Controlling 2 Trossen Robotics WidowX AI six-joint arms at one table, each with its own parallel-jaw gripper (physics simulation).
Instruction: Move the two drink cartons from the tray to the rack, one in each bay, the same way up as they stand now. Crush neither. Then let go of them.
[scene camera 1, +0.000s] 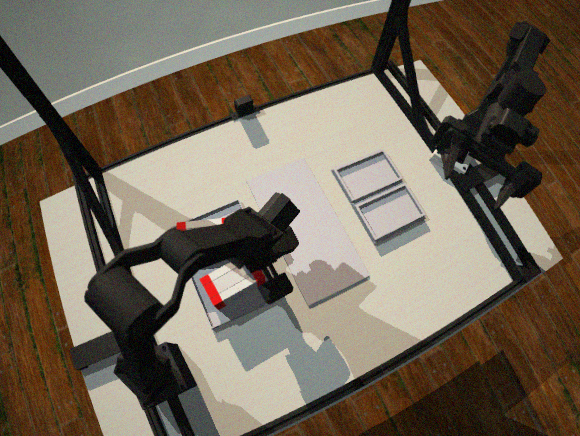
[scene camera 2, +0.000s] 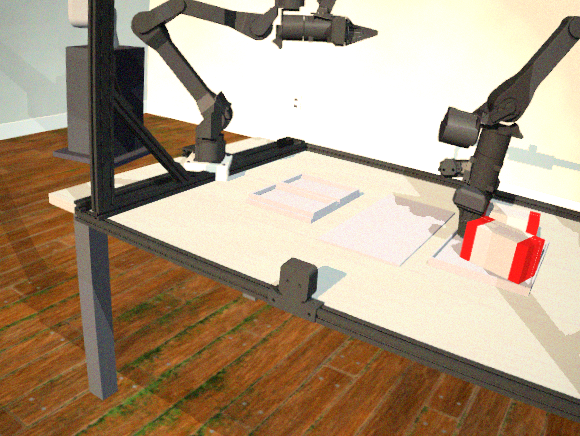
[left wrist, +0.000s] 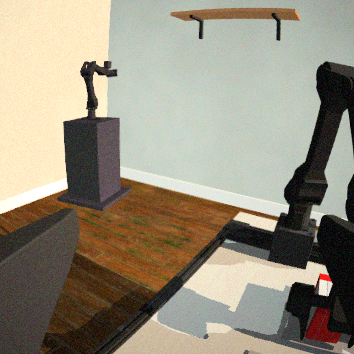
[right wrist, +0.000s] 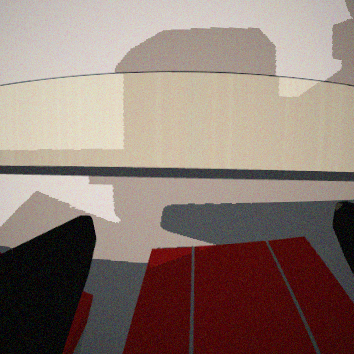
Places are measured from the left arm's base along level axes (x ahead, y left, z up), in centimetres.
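Pixels of known places: left gripper, fingertip midpoint: (scene camera 1: 472, 193) (scene camera 2: 375, 32) (left wrist: 203, 225); right gripper, fingertip midpoint: (scene camera 2: 464, 228) (left wrist: 324, 342) (right wrist: 218, 222); left arm's base at its link origin: (scene camera 2: 208, 159); right arm's base at its link origin: (scene camera 1: 154, 375) (left wrist: 296, 223).
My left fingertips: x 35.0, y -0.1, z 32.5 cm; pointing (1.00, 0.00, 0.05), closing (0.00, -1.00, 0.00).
Ahead of a thing's pixels: the offset from my left fingertips to its top centre. "spot": to the spot under its first point. Level surfaces: height alone.
Two white drink cartons with red bands stand upright in the shallow grey tray (scene camera 1: 211, 319) (scene camera 2: 449, 262). My right gripper (scene camera 1: 264, 278) (scene camera 2: 471, 221) (right wrist: 218, 222) is open and lowered around the top of the nearer carton @[dx +26.2, dy -28.8, dz -28.7 cm] (scene camera 1: 229, 282) (scene camera 2: 488, 247) (left wrist: 321, 327). In the right wrist view that carton's red top @[spot: dx +20.6, dy -26.5, dz -32.1 cm] (right wrist: 228, 295) lies between the spread fingers, which are not closed on it. The second carton @[spot: dx +20.6, dy -41.6, dz -28.7 cm] (scene camera 1: 199, 224) is mostly hidden behind the right arm. The two-bay rack @[dx -12.0, dy -12.4, dz -34.1 cm] (scene camera 1: 379, 196) (scene camera 2: 306, 196) stands empty. My left gripper (scene camera 1: 474, 179) (scene camera 2: 363, 32) is open and empty, held high by its base.
A flat pale mat @[dz -35.7 cm] (scene camera 1: 307, 234) (scene camera 2: 383, 229) lies between the tray and the rack. A small dark block @[spot: dx -12.8, dy -53.8, dz -31.3 cm] (scene camera 1: 244, 105) (scene camera 2: 298, 278) sits on the table's frame. Black frame posts stand at the table's corners.
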